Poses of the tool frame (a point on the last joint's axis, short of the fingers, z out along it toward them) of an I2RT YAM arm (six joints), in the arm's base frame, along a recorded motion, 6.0 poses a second.
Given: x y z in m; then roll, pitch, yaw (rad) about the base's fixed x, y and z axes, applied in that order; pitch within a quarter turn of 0, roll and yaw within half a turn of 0.
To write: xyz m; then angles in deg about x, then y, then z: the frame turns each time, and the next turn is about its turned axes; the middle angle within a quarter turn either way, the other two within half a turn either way. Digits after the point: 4 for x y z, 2 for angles.
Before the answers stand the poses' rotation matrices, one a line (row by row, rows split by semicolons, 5 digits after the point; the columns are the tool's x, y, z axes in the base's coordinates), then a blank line. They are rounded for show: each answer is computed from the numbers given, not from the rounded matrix.
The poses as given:
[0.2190, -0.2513, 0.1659, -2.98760, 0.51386, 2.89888]
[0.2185, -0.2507, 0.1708, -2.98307, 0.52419, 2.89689]
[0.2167, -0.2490, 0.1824, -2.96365, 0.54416, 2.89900]
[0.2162, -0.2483, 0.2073, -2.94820, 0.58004, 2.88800]
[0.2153, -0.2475, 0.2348, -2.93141, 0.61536, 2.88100]
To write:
-0.84533 0.31068 0.43462; 0.20930 0.94108 -0.26563; -0.49154 -0.13358 -0.86055
-0.83994 0.31589 0.44127; 0.20974 0.93890 -0.27289; -0.50051 -0.13666 -0.85487
-0.83051 0.32538 0.45209; 0.20552 0.93338 -0.29422; -0.51770 -0.15144 -0.84205
-0.80969 0.34817 0.47242; 0.20985 0.92355 -0.32098; -0.54806 -0.16076 -0.82085
-0.78900 0.36835 0.49173; 0.21039 0.91394 -0.34705; -0.57725 -0.17037 -0.79860

[0.2190, -0.2513, 0.1659, 162.85, 25.76, -159.82]
[0.2185, -0.2507, 0.1708, 162.30, 26.18, -159.39]
[0.2167, -0.2490, 0.1824, 160.74, 26.88, -158.61]
[0.2162, -0.2483, 0.2073, 158.64, 28.19, -156.73]
[0.2153, -0.2475, 0.2348, 156.51, 29.45, -154.97]

